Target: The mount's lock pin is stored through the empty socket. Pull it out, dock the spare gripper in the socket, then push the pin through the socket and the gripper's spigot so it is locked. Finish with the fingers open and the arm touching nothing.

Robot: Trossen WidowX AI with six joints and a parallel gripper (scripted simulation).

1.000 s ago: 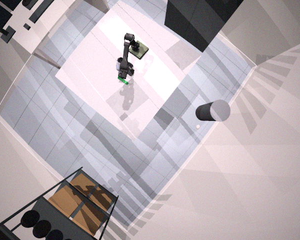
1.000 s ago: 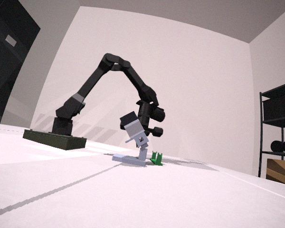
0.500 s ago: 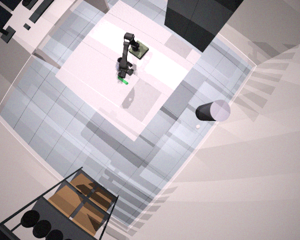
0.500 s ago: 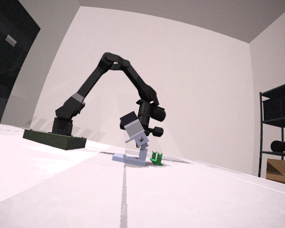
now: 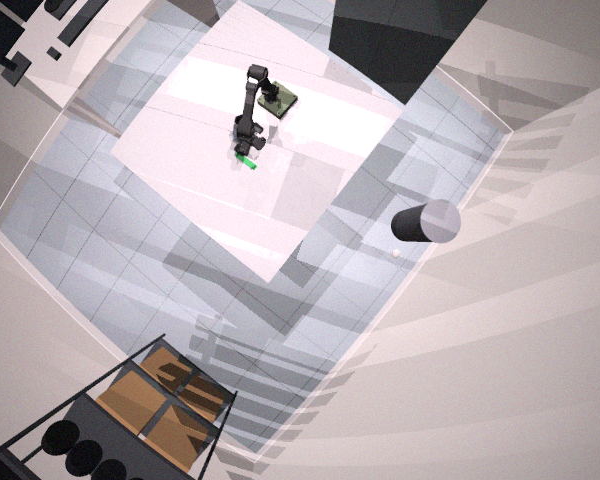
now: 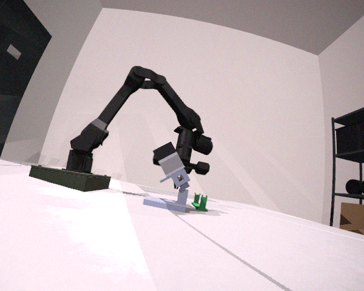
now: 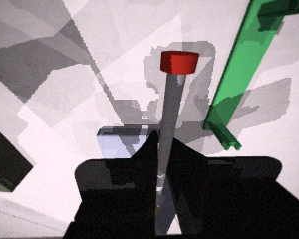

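Now: the mount socket 7 cm to the right of my gripper tip. The rest, counted from my gripper tip: spare gripper: 8 cm to the right, 7 cm above, 2 cm behind; then green stand: 8 cm ahead, 5 cm to the left, 3 cm below.
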